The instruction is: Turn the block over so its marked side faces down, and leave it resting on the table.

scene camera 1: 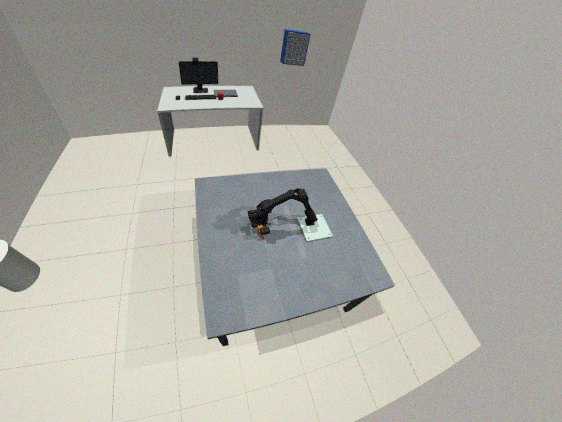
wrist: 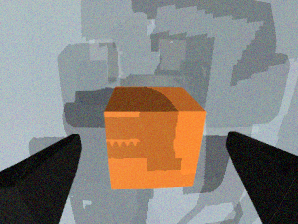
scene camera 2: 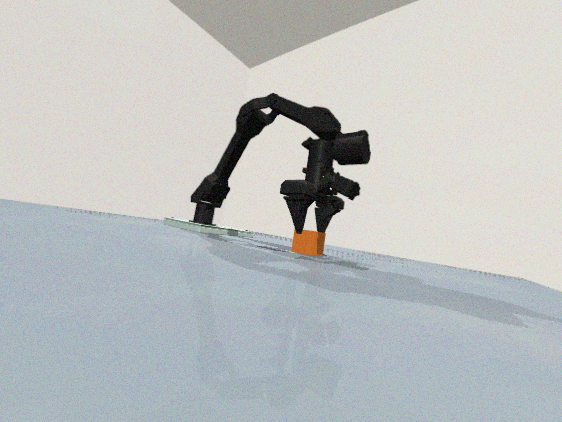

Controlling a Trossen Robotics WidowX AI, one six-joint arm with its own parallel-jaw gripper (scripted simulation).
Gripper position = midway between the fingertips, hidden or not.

The gripper (scene camera 2: 310,235) is open and holds nothing. Also in view: an orange block (scene camera 2: 311,243).
The orange block shows as well in the wrist view (wrist: 154,134). The gripper also shows in the wrist view (wrist: 156,140).
